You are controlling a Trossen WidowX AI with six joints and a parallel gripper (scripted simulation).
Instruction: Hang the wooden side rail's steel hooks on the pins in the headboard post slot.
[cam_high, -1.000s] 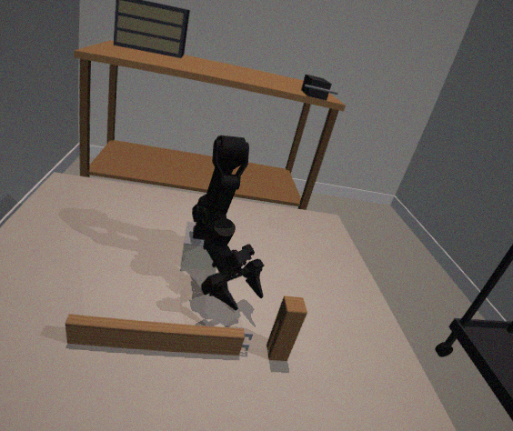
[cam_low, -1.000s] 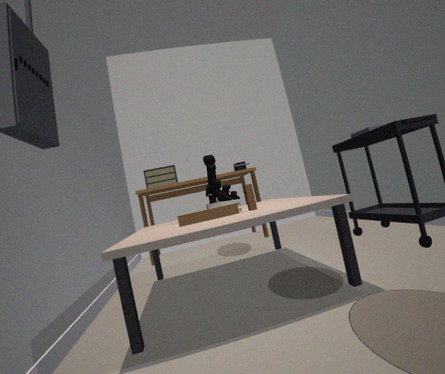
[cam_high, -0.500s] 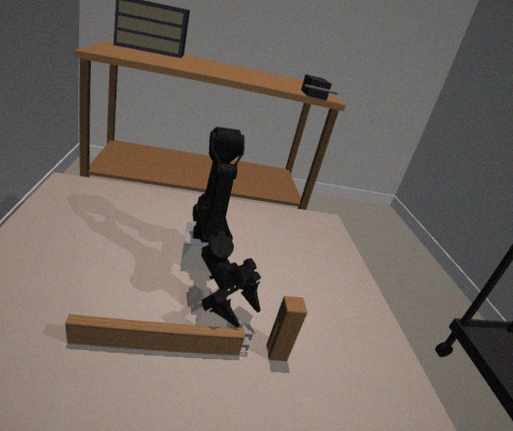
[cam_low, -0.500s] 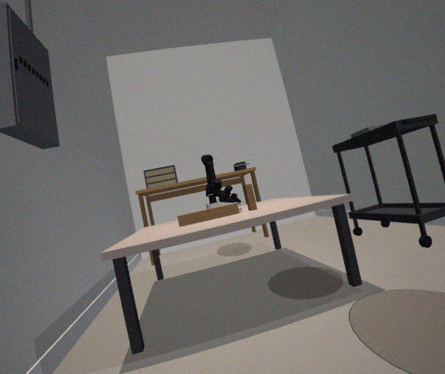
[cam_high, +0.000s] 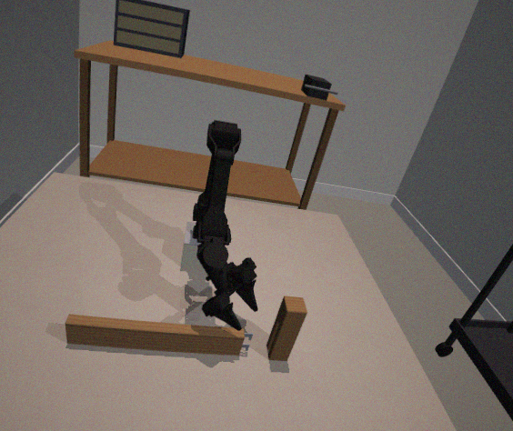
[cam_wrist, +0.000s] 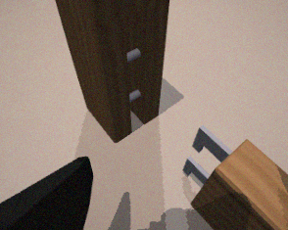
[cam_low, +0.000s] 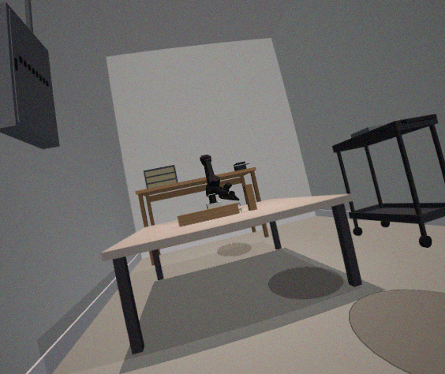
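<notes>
Right now the headboard post is 2 cm ahead of my gripper tip and 9 cm to the left of it.
</notes>
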